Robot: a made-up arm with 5 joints. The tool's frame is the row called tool.
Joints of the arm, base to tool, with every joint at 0 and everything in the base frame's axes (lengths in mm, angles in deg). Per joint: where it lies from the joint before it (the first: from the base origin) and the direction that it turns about. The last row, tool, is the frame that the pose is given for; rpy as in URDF.
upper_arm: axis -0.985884 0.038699 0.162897 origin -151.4 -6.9 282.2
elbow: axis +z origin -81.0 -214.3 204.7
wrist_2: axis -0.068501 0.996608 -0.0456 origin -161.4 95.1 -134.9
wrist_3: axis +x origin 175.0 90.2 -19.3
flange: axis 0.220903 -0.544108 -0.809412 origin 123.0 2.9 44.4
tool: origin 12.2 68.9 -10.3 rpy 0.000 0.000 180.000
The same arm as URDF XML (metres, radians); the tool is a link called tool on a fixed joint. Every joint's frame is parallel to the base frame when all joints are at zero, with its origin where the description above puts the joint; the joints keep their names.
<robot name="arm">
  <link name="base"/>
  <link name="link1"/>
  <link name="link2"/>
  <link name="link3"/>
  <link name="link4"/>
  <link name="link5"/>
  <link name="tool"/>
  <joint name="upper_arm" type="continuous">
    <parent link="base"/>
    <child link="link1"/>
    <origin xyz="-0.1514 -0.0069 0.2822"/>
    <axis xyz="-0.985884 0.038699 0.162897"/>
  </joint>
  <joint name="elbow" type="continuous">
    <parent link="link1"/>
    <child link="link2"/>
    <origin xyz="-0.081 -0.2143 0.2047"/>
    <axis xyz="0 0 1"/>
  </joint>
  <joint name="wrist_2" type="continuous">
    <parent link="link2"/>
    <child link="link3"/>
    <origin xyz="-0.1614 0.0951 -0.1349"/>
    <axis xyz="-0.068501 0.996608 -0.0456"/>
  </joint>
  <joint name="wrist_3" type="continuous">
    <parent link="link3"/>
    <child link="link4"/>
    <origin xyz="0.175 0.0902 -0.0193"/>
    <axis xyz="1 0 0"/>
  </joint>
  <joint name="flange" type="continuous">
    <parent link="link4"/>
    <child link="link5"/>
    <origin xyz="0.123 0.0029 0.0444"/>
    <axis xyz="0.220903 -0.544108 -0.809412"/>
  </joint>
  <joint name="tool_fixed" type="fixed">
    <parent link="link5"/>
    <child link="tool"/>
    <origin xyz="0.0122 0.0689 -0.0103" rpy="0 0 3.1416"/>
  </joint>
</robot>

